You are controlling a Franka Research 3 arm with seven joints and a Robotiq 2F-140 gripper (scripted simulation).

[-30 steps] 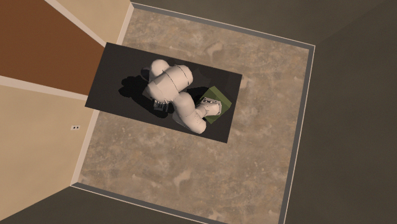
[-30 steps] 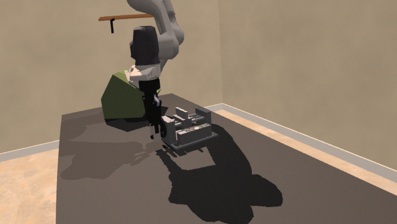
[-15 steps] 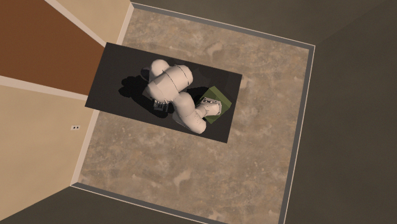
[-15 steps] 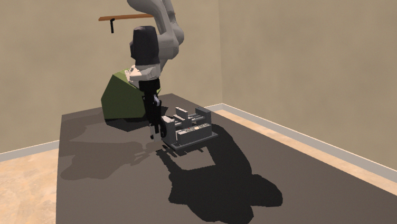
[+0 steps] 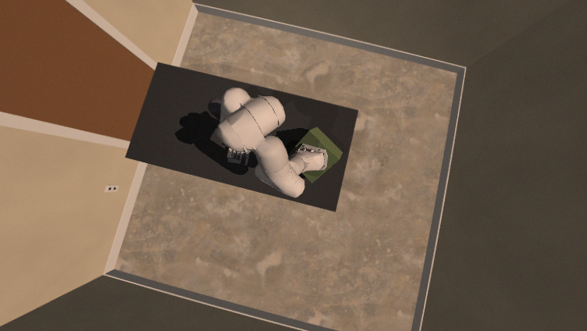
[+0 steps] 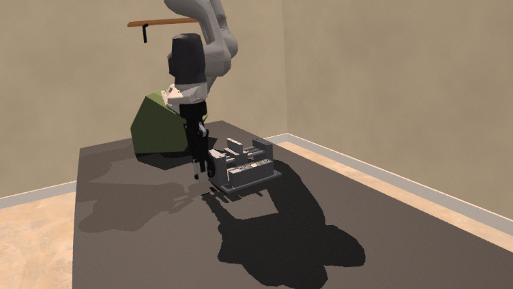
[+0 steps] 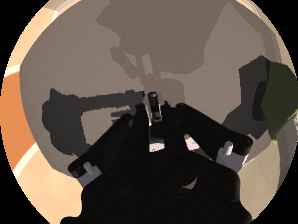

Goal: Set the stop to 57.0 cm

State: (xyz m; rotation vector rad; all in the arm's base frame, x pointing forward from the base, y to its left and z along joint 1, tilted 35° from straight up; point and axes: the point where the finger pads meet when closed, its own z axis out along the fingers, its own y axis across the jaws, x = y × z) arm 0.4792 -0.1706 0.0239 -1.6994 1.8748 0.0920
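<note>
My hand is 20 mm to the right of the handwheel, 10 mm past it and 10 mm above it. Also, from my hand: grey stop fixture: 130 mm to the left, 20 mm above, 10 mm behind.
</note>
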